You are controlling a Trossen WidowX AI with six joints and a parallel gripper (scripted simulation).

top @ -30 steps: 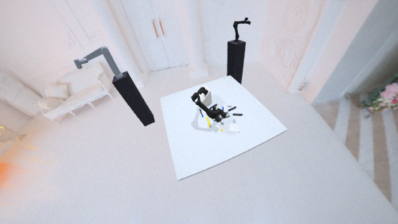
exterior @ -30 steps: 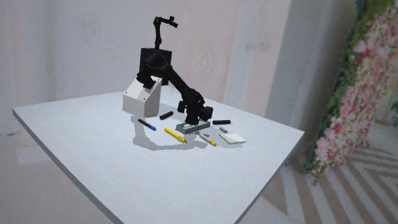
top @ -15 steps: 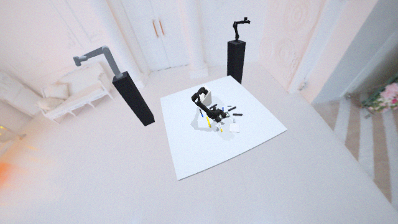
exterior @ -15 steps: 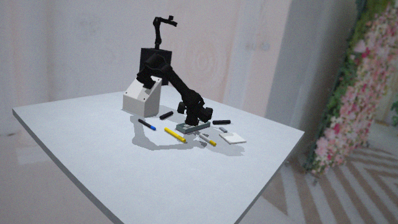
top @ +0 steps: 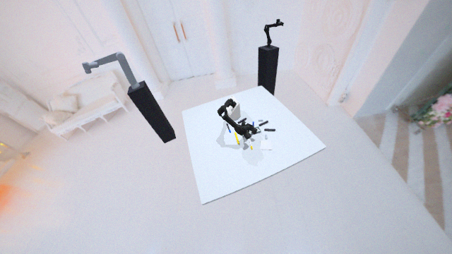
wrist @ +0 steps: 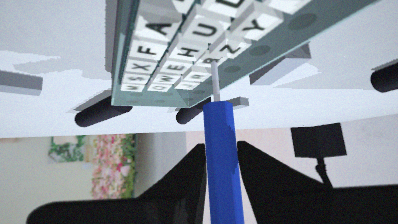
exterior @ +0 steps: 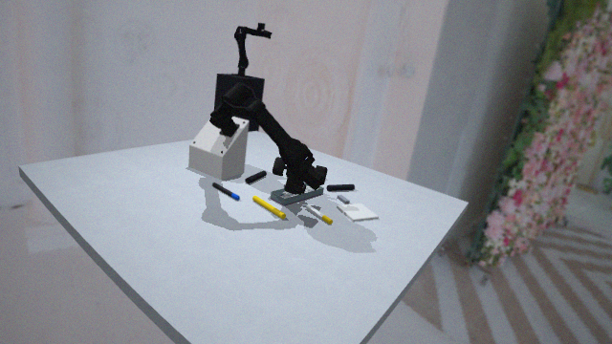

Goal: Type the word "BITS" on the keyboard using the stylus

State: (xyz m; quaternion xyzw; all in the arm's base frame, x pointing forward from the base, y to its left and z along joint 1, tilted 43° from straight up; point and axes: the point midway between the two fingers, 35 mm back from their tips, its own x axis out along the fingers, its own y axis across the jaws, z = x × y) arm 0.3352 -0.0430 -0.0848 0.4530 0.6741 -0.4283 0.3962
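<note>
Right now the yellow marker is 210 mm to the right of my gripper tip and 60 mm below it. Round my gripper tip: blue stylus (10 mm below); grey block (160 mm to the left, 80 mm behind, 60 mm below); yellow-tipped pen (160 mm ahead, 130 mm to the right, 60 mm below).
</note>
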